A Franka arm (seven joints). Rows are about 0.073 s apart.
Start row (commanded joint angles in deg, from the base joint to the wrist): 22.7 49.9 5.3 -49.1 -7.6 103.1 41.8
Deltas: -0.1 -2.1 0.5 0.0 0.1 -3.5 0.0; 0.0 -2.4 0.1 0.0 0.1 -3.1 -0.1; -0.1 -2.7 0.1 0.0 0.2 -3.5 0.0; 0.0 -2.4 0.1 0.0 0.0 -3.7 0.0; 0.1 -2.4 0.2 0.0 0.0 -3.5 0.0; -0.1 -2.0 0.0 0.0 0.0 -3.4 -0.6; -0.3 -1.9 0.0 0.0 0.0 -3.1 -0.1; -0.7 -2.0 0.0 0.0 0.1 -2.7 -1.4; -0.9 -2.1 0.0 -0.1 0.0 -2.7 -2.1
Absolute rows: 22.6 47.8 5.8 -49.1 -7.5 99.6 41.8; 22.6 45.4 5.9 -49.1 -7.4 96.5 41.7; 22.5 42.7 6.0 -49.1 -7.2 93.0 41.7; 22.5 40.3 6.1 -49.1 -7.2 89.3 41.7; 22.6 37.9 6.3 -49.1 -7.2 85.8 41.7; 22.5 35.9 6.3 -49.1 -7.2 82.4 41.1; 22.2 34.0 6.3 -49.1 -7.2 79.3 41.0; 21.5 32.0 6.3 -49.1 -7.1 76.6 39.6; 20.6 29.9 6.3 -49.2 -7.1 73.9 37.5
